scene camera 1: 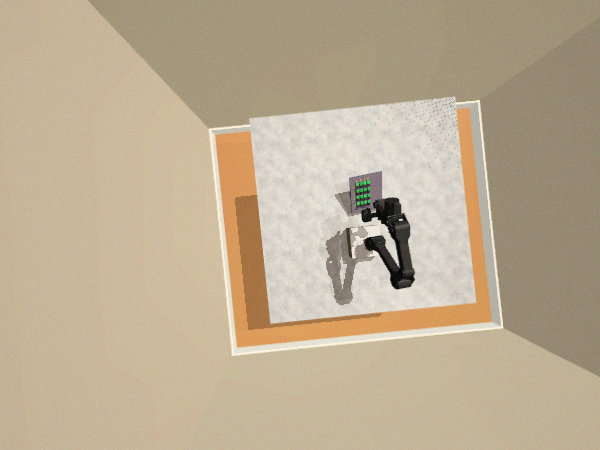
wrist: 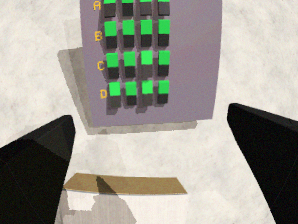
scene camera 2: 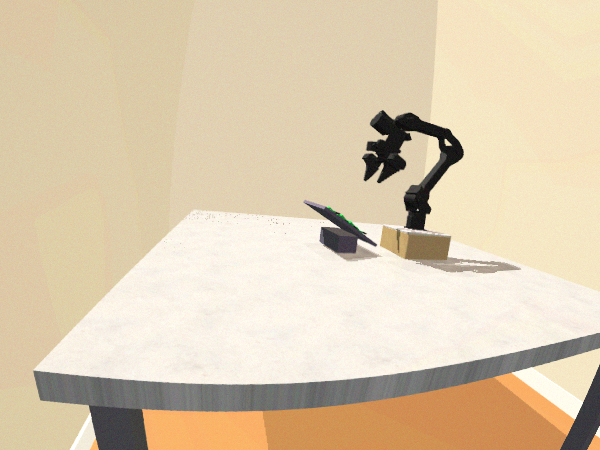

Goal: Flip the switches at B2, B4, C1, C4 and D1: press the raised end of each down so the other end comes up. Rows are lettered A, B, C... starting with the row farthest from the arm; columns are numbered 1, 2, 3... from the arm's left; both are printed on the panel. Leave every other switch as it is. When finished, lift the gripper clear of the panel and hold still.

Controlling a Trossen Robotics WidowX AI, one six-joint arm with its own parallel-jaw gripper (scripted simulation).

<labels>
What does my gripper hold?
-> Nothing.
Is my gripper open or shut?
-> Open.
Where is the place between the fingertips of my gripper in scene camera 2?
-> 371,181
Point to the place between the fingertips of my gripper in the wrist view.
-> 152,117
</labels>
